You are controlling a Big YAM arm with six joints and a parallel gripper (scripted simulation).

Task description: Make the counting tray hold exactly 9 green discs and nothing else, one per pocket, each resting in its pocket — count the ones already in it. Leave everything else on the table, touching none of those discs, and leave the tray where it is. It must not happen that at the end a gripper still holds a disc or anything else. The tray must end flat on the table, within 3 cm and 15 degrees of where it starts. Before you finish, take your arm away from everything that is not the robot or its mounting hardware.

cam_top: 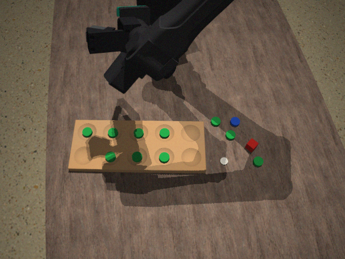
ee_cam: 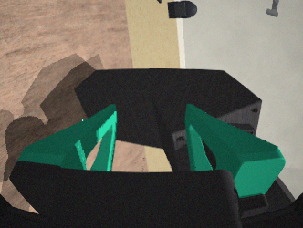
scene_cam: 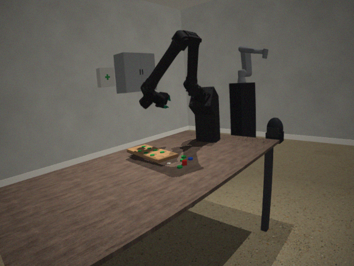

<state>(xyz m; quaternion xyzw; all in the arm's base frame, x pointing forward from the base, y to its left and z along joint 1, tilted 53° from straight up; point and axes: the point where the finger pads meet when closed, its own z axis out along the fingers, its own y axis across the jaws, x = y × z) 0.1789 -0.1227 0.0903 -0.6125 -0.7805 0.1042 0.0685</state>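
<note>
The red cube lies 38 cm to the left of my hand, 30 cm below it and 9 cm ahead of it. From my hand the other things lie so: white disc: 32 cm to the left, 31 cm below, 15 cm ahead; then counting tray: 30 cm below, 18 cm ahead, 7 cm to the left; then blue disc: 32 cm to the left, 30 cm below, 2 cm ahead.
</note>
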